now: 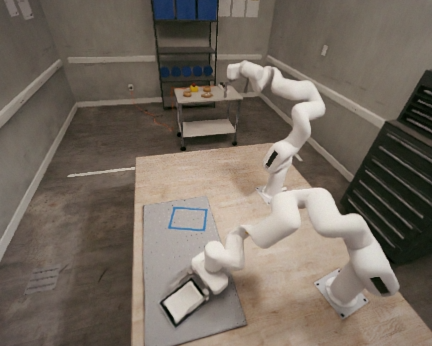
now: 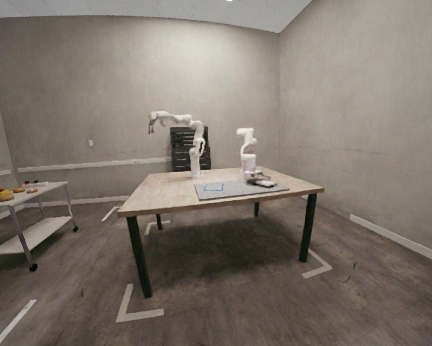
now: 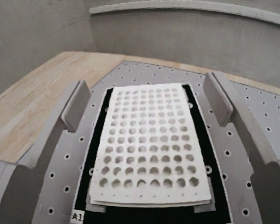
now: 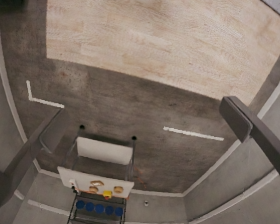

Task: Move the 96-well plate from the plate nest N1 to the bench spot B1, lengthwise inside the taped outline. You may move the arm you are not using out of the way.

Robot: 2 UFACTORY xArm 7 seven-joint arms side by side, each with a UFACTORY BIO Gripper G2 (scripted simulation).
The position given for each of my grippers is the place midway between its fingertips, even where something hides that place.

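Visible: my left gripper (image 1: 178,299) and a white 96-well plate (image 3: 137,114). In image 4 the plate is out of frame.
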